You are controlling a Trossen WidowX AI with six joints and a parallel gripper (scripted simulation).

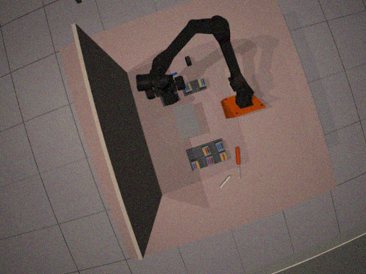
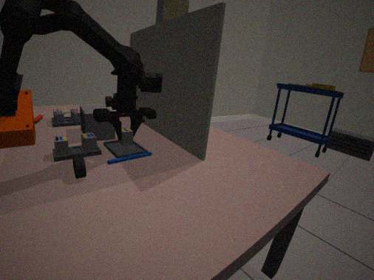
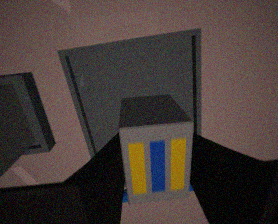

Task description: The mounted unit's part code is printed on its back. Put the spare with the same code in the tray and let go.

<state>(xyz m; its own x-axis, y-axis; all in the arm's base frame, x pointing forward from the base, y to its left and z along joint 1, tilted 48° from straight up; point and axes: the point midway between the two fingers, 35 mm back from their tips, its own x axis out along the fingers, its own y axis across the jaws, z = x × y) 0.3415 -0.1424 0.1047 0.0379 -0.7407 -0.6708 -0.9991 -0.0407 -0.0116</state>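
The flat dark tray lies 30 mm below my gripper tip. From my gripper tip the other things lie so: grey mounted unit 60 mm behind, 190 mm to the left, 20 mm above; then blue pen 10 mm behind, 80 mm to the right, 20 mm below; then grey spare 20 mm above.
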